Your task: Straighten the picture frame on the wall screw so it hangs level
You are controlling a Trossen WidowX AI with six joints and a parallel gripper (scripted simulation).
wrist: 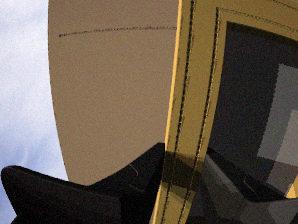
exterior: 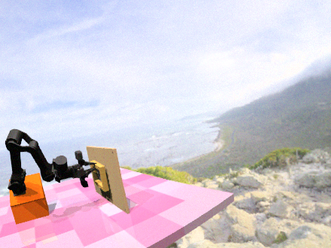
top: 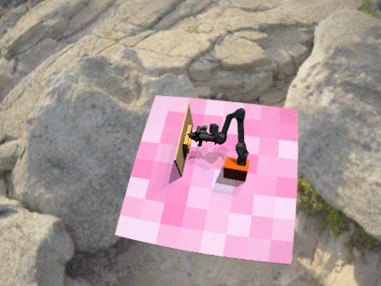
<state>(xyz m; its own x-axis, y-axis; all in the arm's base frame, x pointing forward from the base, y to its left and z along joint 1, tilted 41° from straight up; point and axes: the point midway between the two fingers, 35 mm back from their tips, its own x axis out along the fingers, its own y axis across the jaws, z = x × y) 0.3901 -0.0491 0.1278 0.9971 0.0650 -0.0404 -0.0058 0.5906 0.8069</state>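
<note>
Right now my gripper tip is 10 mm short of the picture frame and 50 mm above it. Also, from my gripper tip: brown wall board: 20 mm ahead, 10 mm to the left, 60 mm below.
</note>
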